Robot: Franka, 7 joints.
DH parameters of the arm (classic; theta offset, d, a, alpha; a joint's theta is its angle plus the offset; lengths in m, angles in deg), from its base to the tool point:
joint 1: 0 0.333 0 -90
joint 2: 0 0 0 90
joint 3: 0 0.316 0.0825 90
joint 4: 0 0 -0.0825 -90
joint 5: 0 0.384 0 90
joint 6: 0 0 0.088 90
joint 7: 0 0.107 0 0
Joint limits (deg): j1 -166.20..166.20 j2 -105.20..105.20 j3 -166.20..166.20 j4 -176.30..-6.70 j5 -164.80..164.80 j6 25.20..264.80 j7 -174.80..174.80
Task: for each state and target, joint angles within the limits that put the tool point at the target. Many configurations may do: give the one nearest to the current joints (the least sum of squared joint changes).
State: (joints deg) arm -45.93 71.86 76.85 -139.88 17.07 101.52 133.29
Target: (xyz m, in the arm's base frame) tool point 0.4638 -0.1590 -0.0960
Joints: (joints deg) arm -66.70 81.69 36.37 -99.89 15.18 120.65 133.29
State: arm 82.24 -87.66 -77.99 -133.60 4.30 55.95 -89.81
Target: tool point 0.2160 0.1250 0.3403
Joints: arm 102.66 -83.76 -86.15 -151.00 -0.27 64.03 -89.81
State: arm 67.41 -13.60 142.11 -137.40 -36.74 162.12 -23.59
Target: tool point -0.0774 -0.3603 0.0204
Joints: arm 90.39 -37.74 166.20 -144.53 -39.79 164.48 -23.59
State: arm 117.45 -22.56 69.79 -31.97 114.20 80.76 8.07
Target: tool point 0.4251 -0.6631 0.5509
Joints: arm 134.18 -69.03 80.21 -22.76 116.35 88.06 8.07
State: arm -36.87 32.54 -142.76 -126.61 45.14 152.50 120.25
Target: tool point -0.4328 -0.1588 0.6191
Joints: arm -30.22 37.37 -137.09 -131.12 45.19 150.73 120.25
